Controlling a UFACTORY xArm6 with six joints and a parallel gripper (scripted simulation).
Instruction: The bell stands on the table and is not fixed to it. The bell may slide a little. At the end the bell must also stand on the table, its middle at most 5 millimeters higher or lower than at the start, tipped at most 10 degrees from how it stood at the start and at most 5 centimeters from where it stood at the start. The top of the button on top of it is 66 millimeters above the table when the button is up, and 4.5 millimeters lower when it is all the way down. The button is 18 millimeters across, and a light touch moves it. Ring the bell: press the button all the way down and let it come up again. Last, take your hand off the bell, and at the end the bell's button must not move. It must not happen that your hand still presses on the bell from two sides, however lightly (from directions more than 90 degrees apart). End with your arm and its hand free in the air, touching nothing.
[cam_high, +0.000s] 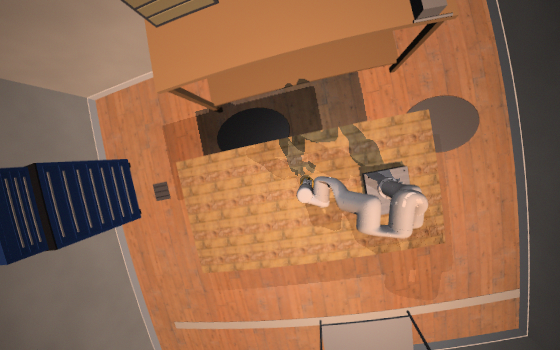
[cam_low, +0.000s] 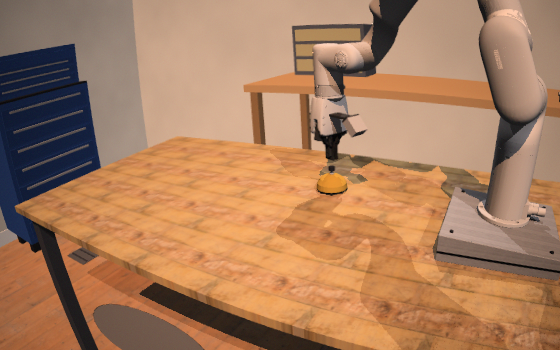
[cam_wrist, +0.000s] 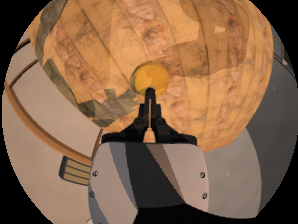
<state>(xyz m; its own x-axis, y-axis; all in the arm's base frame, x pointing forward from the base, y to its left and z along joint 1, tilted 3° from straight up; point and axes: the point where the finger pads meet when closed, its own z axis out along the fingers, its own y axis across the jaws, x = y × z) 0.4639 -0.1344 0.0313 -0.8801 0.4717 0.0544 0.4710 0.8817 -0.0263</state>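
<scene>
My gripper is now 50 mm above the dark button. Also, from my hand: bell (70 mm below).
</scene>
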